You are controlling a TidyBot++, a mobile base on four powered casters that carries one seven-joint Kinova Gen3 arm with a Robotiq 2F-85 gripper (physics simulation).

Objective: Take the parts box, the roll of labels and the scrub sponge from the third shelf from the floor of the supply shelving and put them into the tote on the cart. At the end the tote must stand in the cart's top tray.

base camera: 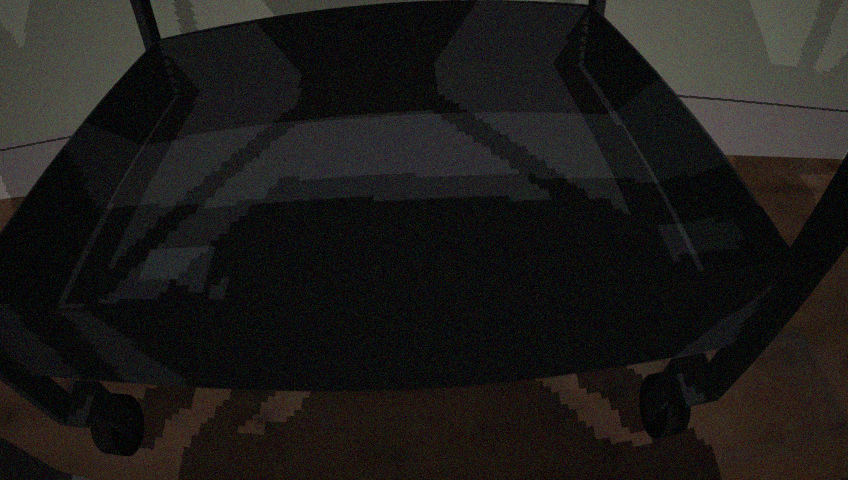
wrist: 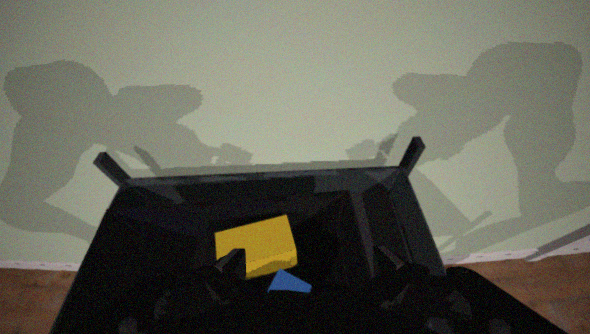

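My gripper (wrist: 308, 262) is open and empty above the cart's top tray (wrist: 265, 172) in the wrist view. A yellow block (wrist: 257, 242), seemingly the scrub sponge, lies below, partly behind the left finger. The blue parts box (wrist: 289, 282) is beside it, nearer the bottom of the view; a small corner of it shows and the dark gripper hides the rest. The tote is too dark to tell apart from the tray; a paler strip right of the yellow block may be its edge. The roll of labels does not show.
In the base camera view the cart's dark lower tray (base camera: 380, 297) fills the middle, with casters (base camera: 117, 425) (base camera: 665, 405) at both near corners. A pale wall (base camera: 714, 53) (wrist: 300, 75) stands behind the cart, with arm shadows on it. Brown floor (wrist: 35, 295) shows beside the cart.
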